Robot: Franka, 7 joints.
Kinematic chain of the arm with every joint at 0, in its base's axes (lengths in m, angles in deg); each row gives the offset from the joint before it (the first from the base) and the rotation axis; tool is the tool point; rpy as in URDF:
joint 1: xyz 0 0 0.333 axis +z
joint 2: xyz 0 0 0 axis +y
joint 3: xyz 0 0 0.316 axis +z
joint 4: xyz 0.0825 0 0 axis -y
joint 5: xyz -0.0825 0 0.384 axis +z
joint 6: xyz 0 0 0 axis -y
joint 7: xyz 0.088 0 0 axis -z
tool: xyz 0 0 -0.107 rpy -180 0 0
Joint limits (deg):
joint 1: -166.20..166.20
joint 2: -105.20..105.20
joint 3: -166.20..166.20
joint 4: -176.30..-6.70
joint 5: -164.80..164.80
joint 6: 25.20..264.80
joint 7: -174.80..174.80
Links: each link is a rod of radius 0.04 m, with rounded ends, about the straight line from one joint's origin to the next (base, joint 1, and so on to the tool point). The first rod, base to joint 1, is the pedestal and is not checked.
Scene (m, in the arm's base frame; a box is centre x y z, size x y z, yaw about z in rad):
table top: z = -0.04
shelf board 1: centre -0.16 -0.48 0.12 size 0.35 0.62 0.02 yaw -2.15
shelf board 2: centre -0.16 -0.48 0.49 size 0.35 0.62 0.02 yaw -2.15
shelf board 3: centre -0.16 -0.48 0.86 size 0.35 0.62 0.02 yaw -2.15
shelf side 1: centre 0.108 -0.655 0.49 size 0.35 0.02 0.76 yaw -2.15
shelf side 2: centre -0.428 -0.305 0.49 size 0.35 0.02 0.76 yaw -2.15
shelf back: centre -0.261 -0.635 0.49 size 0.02 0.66 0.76 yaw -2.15
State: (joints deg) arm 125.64 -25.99 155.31 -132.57 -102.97 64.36 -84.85
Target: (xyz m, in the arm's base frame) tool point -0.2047 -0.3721 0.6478
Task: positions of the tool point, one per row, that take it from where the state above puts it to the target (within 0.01 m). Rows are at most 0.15 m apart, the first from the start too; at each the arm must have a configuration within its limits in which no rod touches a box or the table.
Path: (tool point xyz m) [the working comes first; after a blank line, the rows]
Joints at the target: 112.08 16.67 152.80 -120.53 -102.67 45.12 -84.85
Straight joint move there: touches shelf board 2.

1: 0.0420 -0.4266 0.2702
2: 0.0908 -0.3499 0.2704
3: 0.1124 -0.2728 0.2765
4: 0.1134 -0.2956 0.3541
5: 0.0902 -0.3032 0.4390
6: 0.0449 -0.2903 0.5220
7: -0.0167 -0.2535 0.5944
8: -0.0873 -0.1926 0.6478
9: -0.1109 -0.2580 0.6575
10: -0.1508 -0.3192 0.6575
11: -0.2047 -0.3721 0.6478

